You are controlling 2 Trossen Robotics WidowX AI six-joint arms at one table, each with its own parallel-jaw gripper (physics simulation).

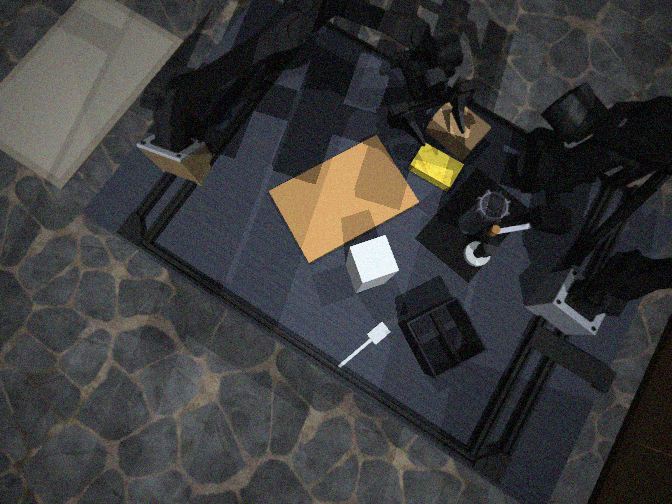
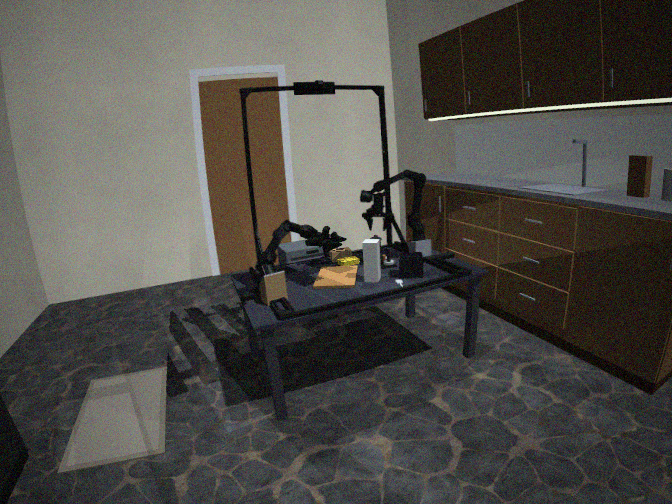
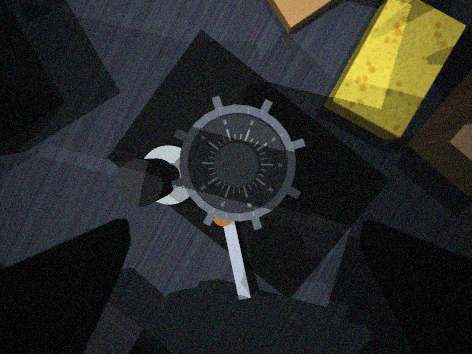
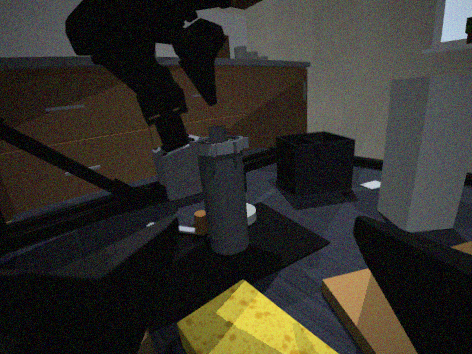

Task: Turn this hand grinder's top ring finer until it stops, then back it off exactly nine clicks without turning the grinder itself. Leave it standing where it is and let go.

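Places are measured from the left arm's base along level axes (x right, y ahead, z up), in millimetres.
Pixels of known places: left gripper, fingertip midpoint: [image 1: 514, 198] [image 2: 377, 230] [image 3: 246, 230] [image 4: 194, 110]; right gripper, fingertip midpoint: [image 1: 444, 139] [image 2: 344, 241] [image 4: 266, 225]; left arm's base, link origin: [image 1: 583, 300] [image 2: 419, 240] [image 4: 177, 144]; right arm's base, link origin: [image 1: 172, 142] [image 2: 271, 277].
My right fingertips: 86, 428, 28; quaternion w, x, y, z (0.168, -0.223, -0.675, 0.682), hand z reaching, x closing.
Observation:
For each thing: its top centre in the pictures, then the offset to it from my right fingertips, as dx, dy, dz. "*": a spot on its surface instead.
- grey hand grinder, top centre: [image 3: 236, 165] [image 4: 216, 126] [image 1: 497, 203] -60, -166, +29
- black mat, surface spot: [image 3: 200, 60] [image 4: 307, 238] * -151, -112, -131
- white crank handle, surface spot: [image 3: 237, 260] [image 1: 513, 228] * -3, -251, -122
- white round part, top centre: [image 3: 139, 183] [image 1: 491, 246] [image 2: 388, 248] -108, -221, -41
- sponge, top centre: [image 4: 256, 343] [image 3: 398, 63] [image 1: 437, 164] [image 2: 348, 258] +1, -17, -103
- wooden box, top centre: [image 1: 461, 122] [image 2: 340, 249] +106, +1, -73
- orange board, top centre: [image 1: 343, 196] [image 2: 336, 275] -201, +106, -118
- tall white block, top centre: [image 4: 435, 76] [image 1: 374, 258] [image 2: 370, 241] -313, -50, +67
- black bin, top centre: [image 1: 447, 336] [image 4: 311, 137] [image 2: 410, 255] -321, -259, -33
- white brush, top centre: [image 1: 362, 346] -443, -150, -131
The grey hand grinder [image 4: 225, 200] stands upright on a black mat [image 1: 461, 265] [image 3: 200, 60] [image 4: 300, 240]. Its finned top ring [image 1: 493, 205] [image 3: 188, 150] [image 4: 223, 145] surrounds a dial with tick marks; the numbers are too dim to read. My left gripper [image 2: 377, 223] [image 3: 246, 230] is open and empty, raised above the grinder, its fingers wide apart and clear of the ring. My right gripper [image 1: 442, 135] [image 2: 339, 242] [image 4: 266, 225] is open and empty, above the yellow sponge and the wooden box, apart from the grinder.
Beside the grinder lie a white crank handle [image 1: 512, 227] [image 3: 237, 260] and a white round part [image 1: 473, 259] [image 3: 170, 196]. Also there: sponge [image 1: 436, 165] [image 3: 397, 70] [image 4: 255, 320], wooden box [image 1: 474, 141], orange board [image 1: 325, 206], tall white block [image 1: 374, 259] [image 4: 425, 150], black bin [image 4: 315, 170], white brush [image 1: 378, 332].

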